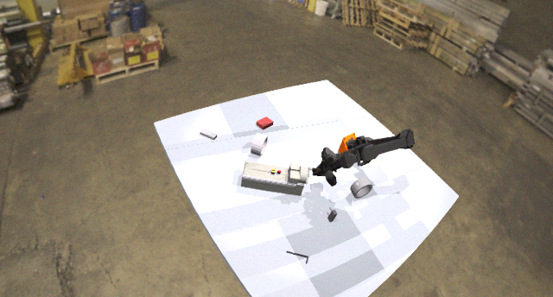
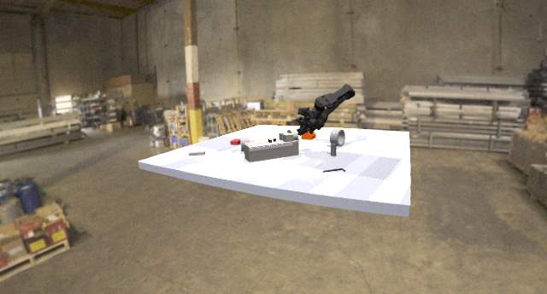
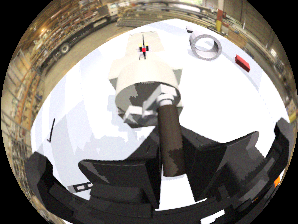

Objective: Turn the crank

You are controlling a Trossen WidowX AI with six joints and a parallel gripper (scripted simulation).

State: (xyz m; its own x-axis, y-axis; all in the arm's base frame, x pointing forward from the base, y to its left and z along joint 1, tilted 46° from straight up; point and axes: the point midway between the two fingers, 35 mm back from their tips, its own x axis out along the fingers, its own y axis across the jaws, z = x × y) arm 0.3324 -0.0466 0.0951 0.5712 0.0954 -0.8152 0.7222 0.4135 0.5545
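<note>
Now: gripper tip 1 cm past the dark crank handle, 1 cm to the right of it and 3 cm below it. The rest, counted from my gripper tip: hex key: 29 cm ahead, 24 cm to the left, 9 cm below; red pointer: 11 cm ahead, 9 cm to the right, 1 cm below; small clip: 5 cm ahead, 18 cm to the left, 6 cm below.
</note>
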